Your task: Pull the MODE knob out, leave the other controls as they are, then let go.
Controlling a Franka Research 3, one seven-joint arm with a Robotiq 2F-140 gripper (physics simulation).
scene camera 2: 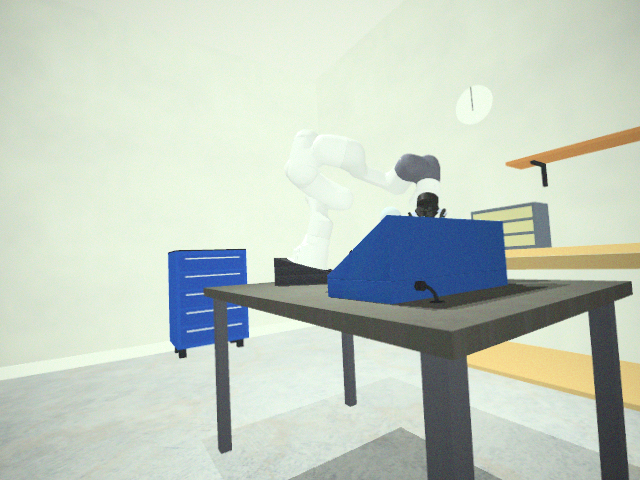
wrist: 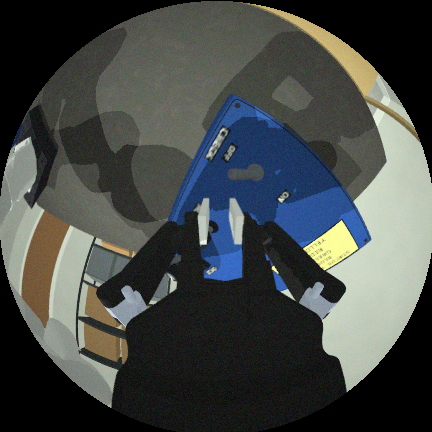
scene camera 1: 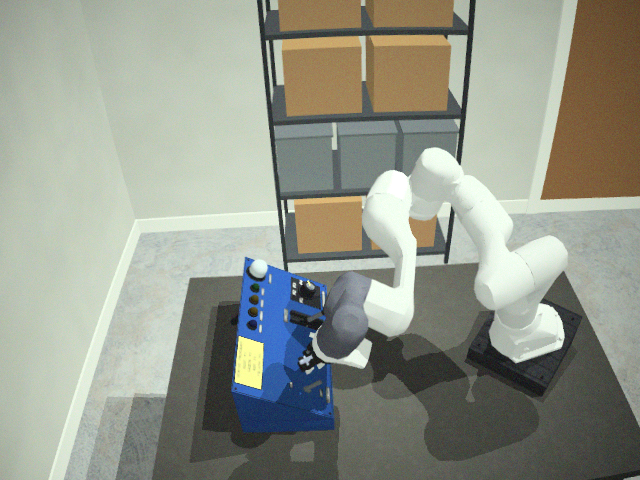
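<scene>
The blue control console (scene camera 1: 273, 335) (scene camera 2: 423, 258) (wrist: 320, 195) stands on the table. My gripper (scene camera 1: 309, 360) (wrist: 218, 208) is over its sloped face, its fingers part-way open with a narrow gap and nothing held. In the wrist view, the black MODE knob (wrist: 213, 227) shows partly in the gap, close to the left finger pad; that finger hides the rest. I cannot tell whether the pad touches it. The MODE label is mostly hidden. The grey lever (scene camera 1: 313, 385) (wrist: 245, 173) lies between the OFF label (wrist: 230, 152) and ON label (wrist: 283, 196).
The slider lever (scene camera 1: 314, 317) and black rotary knob (scene camera 1: 307, 289) are farther along the console. A white dome (scene camera 1: 258, 269) and several coloured lamps line its far edge, beside a yellow note (scene camera 1: 249, 362) (wrist: 337, 242). A shelf rack (scene camera 1: 271, 121) stands behind the table (scene camera 1: 392, 439) (scene camera 2: 289, 299).
</scene>
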